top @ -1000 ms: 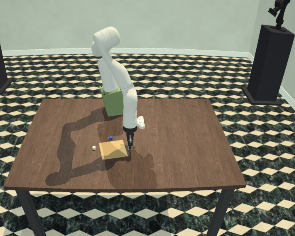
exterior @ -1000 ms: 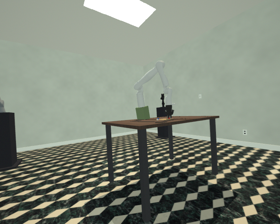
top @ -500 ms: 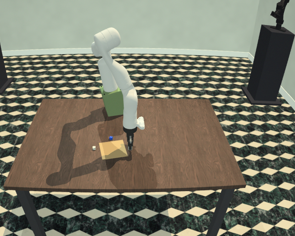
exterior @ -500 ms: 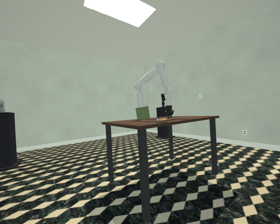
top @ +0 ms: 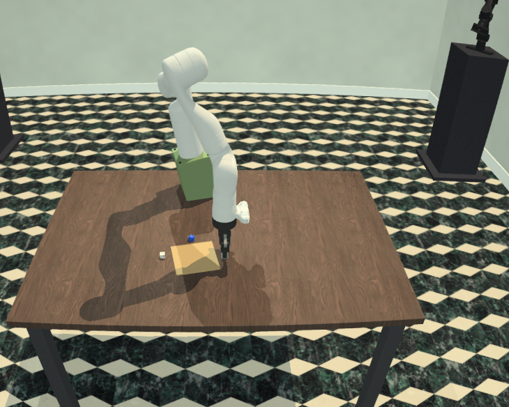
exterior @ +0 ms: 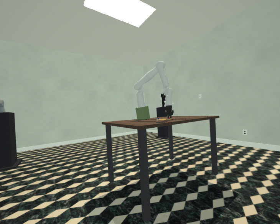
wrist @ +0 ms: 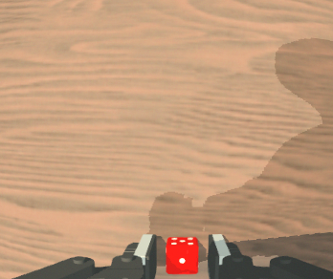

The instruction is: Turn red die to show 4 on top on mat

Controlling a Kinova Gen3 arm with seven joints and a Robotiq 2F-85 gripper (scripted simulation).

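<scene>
Right now the red die is 10 mm below my hand. Also, from my hand: mat: 20 mm ahead, 100 mm to the right, 20 mm below; white die: 20 mm ahead, 200 mm to the right, 10 mm below; blue die: 70 mm behind, 110 mm to the right, 10 mm below.
</scene>
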